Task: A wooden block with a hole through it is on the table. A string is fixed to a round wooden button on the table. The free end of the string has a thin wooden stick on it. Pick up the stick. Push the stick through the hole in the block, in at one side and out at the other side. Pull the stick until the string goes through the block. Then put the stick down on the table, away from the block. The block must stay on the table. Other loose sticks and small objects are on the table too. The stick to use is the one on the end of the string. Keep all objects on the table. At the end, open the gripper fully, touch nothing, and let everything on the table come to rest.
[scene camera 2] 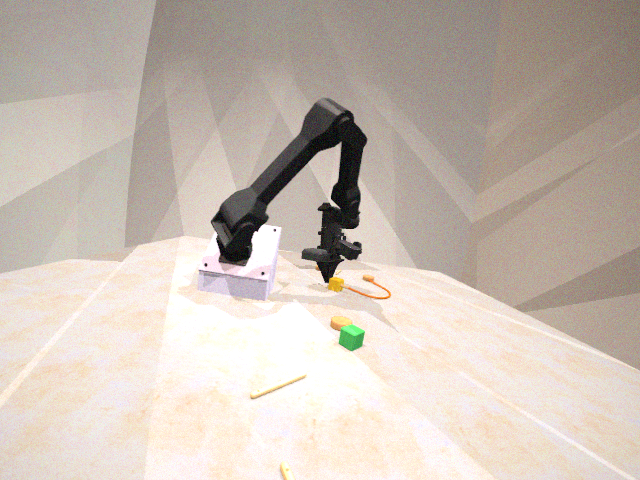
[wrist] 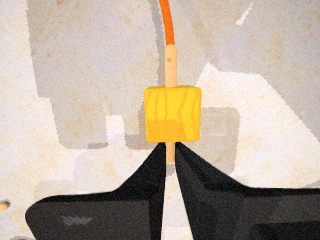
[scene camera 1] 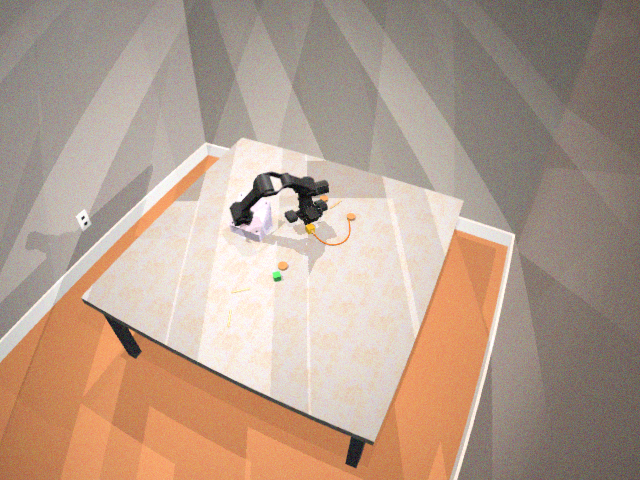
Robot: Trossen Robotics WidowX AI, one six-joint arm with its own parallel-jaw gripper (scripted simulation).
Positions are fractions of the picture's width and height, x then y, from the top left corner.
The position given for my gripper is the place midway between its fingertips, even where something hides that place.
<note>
In view: my gripper (scene camera 2: 0.51,0.59) and a yellow wooden block (wrist: 0.54,0.48).
My gripper is seen too in the wrist view (wrist: 0.53,0.61).
</note>
